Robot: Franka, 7 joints.
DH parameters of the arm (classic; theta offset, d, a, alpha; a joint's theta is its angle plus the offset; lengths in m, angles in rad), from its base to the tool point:
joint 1: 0 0.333 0 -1.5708
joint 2: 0 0 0 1.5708
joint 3: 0 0.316 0.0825 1.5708
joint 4: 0 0 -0.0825 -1.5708
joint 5: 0 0.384 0 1.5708
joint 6: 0 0 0.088 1.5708
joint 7: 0 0.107 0 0
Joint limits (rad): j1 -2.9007..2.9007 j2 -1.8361..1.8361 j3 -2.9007..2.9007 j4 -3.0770..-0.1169 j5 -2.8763..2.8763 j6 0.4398..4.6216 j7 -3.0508..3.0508
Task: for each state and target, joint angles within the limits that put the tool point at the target. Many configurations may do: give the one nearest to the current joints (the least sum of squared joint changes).
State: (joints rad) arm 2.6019 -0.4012 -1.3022 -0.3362 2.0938 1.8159 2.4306
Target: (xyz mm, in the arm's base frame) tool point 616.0 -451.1 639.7
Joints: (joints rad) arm 2.5248 -1.2762 -1.2821 -0.1169 2.1668 1.7719 2.4306
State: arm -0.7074 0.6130 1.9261 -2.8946 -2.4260 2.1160 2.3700
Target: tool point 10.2 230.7 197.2
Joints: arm -0.8047 0.5531 1.8538 -3.0770 -2.5016 2.6334 2.3700
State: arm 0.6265 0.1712 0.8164 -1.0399 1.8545 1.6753 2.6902
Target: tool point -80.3 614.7 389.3
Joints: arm 0.8320 0.5015 0.7950 -1.9119 1.6599 1.6409 2.6902
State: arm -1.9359 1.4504 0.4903 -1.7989 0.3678 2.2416 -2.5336
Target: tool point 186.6 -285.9 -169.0
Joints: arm -1.9176 1.5035 0.4658 -1.9481 0.3623 2.1962 -2.5336
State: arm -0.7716 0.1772 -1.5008 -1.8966 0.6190 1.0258 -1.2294
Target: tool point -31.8 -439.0 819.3
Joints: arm -0.5752 -0.1376 -1.1661 -1.2061 0.8464 1.0323 -1.2294
